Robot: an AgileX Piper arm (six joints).
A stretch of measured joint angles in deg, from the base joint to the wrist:
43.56 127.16 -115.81 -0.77 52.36 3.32
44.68 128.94 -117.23 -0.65 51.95 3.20
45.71 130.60 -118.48 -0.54 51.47 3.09
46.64 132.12 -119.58 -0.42 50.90 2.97
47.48 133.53 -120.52 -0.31 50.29 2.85
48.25 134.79 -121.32 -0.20 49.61 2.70
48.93 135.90 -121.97 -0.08 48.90 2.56
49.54 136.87 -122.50 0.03 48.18 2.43
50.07 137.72 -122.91 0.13 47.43 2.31
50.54 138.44 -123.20 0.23 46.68 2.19
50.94 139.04 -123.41 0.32 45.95 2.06
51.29 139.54 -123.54 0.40 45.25 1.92
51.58 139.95 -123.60 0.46 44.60 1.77
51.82 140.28 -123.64 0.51 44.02 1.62
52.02 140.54 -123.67 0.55 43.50 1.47
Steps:
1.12 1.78 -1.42 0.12 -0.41 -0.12
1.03 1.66 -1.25 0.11 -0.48 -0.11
0.93 1.52 -1.10 0.12 -0.57 -0.12
0.84 1.41 -0.94 0.11 -0.61 -0.12
0.77 1.26 -0.80 0.11 -0.68 -0.15
0.68 1.11 -0.65 0.12 -0.71 -0.14
0.61 0.97 -0.53 0.11 -0.72 -0.13
0.53 0.85 -0.41 0.10 -0.75 -0.12
0.47 0.72 -0.29 0.10 -0.75 -0.12
0.40 0.60 -0.21 0.09 -0.73 -0.13
0.35 0.50 -0.13 0.08 -0.70 -0.14
0.29 0.41 -0.06 0.06 -0.65 -0.15
0.24 0.33 -0.04 0.05 -0.58 -0.15
0.20 0.26 -0.03 0.04 -0.52 -0.15

